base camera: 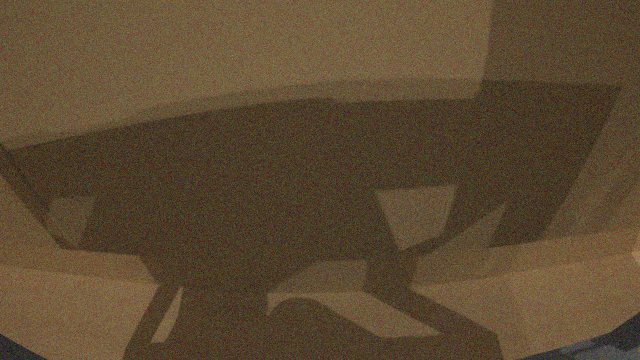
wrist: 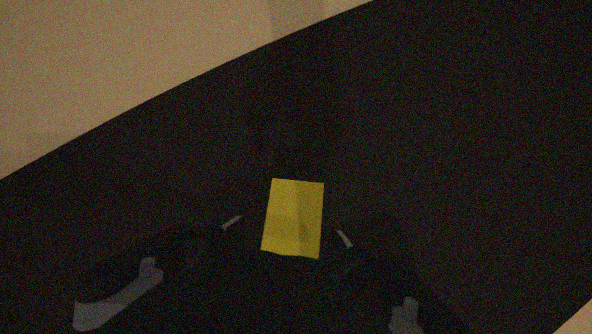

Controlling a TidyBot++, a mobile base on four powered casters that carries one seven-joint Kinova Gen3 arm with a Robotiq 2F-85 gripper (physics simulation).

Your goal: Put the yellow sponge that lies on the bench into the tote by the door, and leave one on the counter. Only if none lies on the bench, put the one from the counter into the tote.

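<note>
A yellow sponge lies flat on a dark surface in the wrist view, a little below the middle of the picture. The picture does not settle whether this surface is the bench or the counter. My gripper is open, with its two fingertips to the left and right of the sponge and a gap on each side. How high the fingertips are above the surface is hard to tell. The sponge's near edge meets the dark outline of the gripper. The tote does not show in either view.
The dark surface's long edge runs diagonally across the upper left of the wrist view, with the light tan floor beyond it. More tan floor shows at the lower right corner. The base camera shows a tan surface with large brown shadows across it.
</note>
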